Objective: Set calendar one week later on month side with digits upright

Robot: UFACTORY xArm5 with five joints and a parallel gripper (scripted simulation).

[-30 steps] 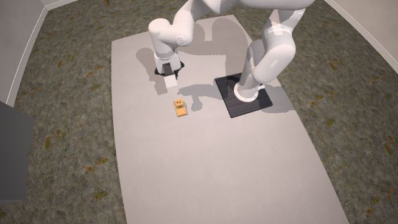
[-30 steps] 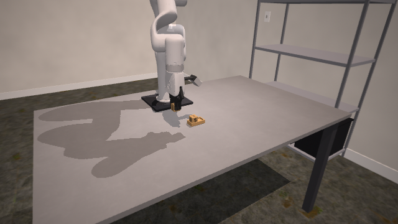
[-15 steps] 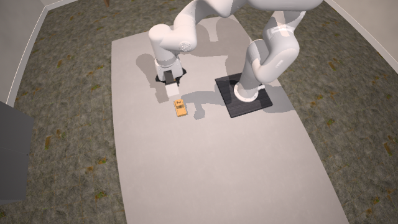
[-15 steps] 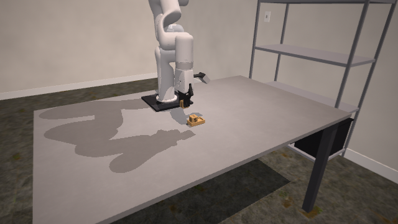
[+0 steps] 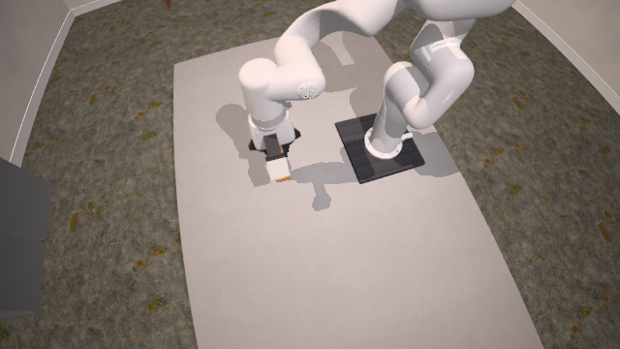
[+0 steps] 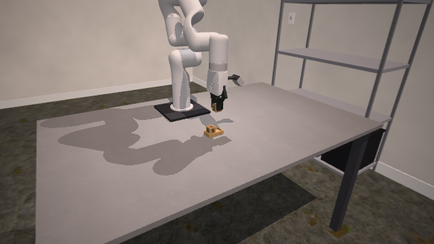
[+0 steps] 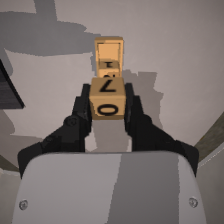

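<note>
Right now my hand is 13 cm above the wooden calendar tray and 2 cm to the left of it.
</note>
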